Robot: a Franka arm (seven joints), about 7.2 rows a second.
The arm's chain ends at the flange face. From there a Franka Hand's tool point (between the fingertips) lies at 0.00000 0.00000 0.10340 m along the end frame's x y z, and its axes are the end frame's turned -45 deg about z.
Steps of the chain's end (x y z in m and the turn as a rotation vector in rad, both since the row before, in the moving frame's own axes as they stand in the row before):
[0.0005 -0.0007 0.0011 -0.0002 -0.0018 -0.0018]
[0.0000 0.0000 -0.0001 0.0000 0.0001 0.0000]
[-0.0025 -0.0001 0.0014 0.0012 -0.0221 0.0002]
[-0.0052 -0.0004 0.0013 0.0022 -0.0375 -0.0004]
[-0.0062 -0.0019 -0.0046 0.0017 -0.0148 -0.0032]
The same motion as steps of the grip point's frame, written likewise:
[0.0007 -0.0003 0.0011 0.0011 -0.0014 -0.0018]
[0.0000 0.0000 -0.0001 -0.0001 0.0001 0.0000]
[-0.0032 -0.0035 0.0014 0.0165 -0.0148 0.0002]
[-0.0060 -0.0069 0.0012 0.0281 -0.0250 -0.0004]
[-0.0040 -0.0069 -0.0046 0.0117 -0.0093 -0.0032]

